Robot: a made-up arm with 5 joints. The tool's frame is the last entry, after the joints. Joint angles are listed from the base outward. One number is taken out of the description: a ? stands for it. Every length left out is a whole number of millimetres.
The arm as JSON. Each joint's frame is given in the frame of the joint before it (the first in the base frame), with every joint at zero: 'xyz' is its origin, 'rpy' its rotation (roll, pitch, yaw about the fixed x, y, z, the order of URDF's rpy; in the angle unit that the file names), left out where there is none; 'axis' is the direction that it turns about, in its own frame. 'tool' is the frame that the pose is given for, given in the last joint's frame.
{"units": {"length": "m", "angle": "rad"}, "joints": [
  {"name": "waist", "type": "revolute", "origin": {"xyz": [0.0, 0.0, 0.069]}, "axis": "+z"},
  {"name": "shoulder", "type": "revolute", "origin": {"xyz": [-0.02, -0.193, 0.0]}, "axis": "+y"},
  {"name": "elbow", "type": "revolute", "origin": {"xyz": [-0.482, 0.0, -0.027]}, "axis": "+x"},
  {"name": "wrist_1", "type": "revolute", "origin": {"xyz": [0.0, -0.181, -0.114]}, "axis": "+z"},
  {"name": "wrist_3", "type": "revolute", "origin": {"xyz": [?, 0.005, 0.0]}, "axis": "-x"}
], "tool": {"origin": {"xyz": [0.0, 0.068, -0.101]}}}
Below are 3 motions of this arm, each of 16 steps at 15 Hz.
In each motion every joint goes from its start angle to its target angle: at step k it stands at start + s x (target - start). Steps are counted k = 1, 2, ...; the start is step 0. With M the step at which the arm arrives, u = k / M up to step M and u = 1 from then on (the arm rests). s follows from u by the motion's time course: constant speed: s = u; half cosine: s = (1 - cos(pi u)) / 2; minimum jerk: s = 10 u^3 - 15 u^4 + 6 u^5.
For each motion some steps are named. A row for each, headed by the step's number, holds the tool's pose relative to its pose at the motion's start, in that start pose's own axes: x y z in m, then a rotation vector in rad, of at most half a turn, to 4 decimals.
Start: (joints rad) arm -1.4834 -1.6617 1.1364 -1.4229 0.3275
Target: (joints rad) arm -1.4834 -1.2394 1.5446 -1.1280 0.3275
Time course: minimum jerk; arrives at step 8
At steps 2, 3, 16:
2: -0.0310 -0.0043 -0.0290 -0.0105 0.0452 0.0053
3: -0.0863 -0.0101 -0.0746 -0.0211 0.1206 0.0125
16: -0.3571 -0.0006 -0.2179 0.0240 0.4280 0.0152

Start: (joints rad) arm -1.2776 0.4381 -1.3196 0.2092 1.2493
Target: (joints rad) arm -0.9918 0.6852 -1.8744 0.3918 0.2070
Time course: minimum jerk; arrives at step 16
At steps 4, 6, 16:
4: 0.0100 -0.0002 0.0071 0.0348 -0.0479 0.0140
6: 0.0233 0.0014 0.0186 0.0899 -0.1208 0.0472
16: 0.0407 0.0234 0.0409 0.2782 -0.2979 0.2827

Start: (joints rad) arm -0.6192 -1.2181 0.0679 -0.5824 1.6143
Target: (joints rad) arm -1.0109 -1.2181 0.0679 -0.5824 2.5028
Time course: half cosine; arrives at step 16
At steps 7, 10, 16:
7: -0.0326 -0.1581 -0.0528 -0.4788 0.0723 -0.0710
10: -0.0674 -0.2740 -0.0646 -0.8214 0.1412 -0.1070
16: -0.1125 -0.3924 -0.0529 -1.1856 0.2301 -0.1291

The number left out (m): 0.612
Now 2 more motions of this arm.
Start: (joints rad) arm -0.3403 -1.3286 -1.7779 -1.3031 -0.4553
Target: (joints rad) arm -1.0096 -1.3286 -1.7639 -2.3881 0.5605
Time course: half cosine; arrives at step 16
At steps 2, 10, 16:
2: 0.0123 -0.0218 0.0269 -0.0504 -0.0369 -0.0270
10: -0.0271 -0.3149 0.5595 -0.7210 -0.5429 -0.6788
16: -0.1965 -0.3935 0.7510 -0.8600 -0.6542 -1.0864

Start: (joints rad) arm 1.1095 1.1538 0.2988 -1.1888 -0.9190
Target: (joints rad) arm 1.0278 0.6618 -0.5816 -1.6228 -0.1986
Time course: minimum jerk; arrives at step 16
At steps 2, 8, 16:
2: 0.0034 0.0033 0.0062 -0.0092 -0.0132 0.0086
8: 0.0293 0.0758 0.2335 -0.2218 -0.4822 0.1486
16: -0.1157 0.0291 0.4827 -0.2976 -1.0200 0.0207

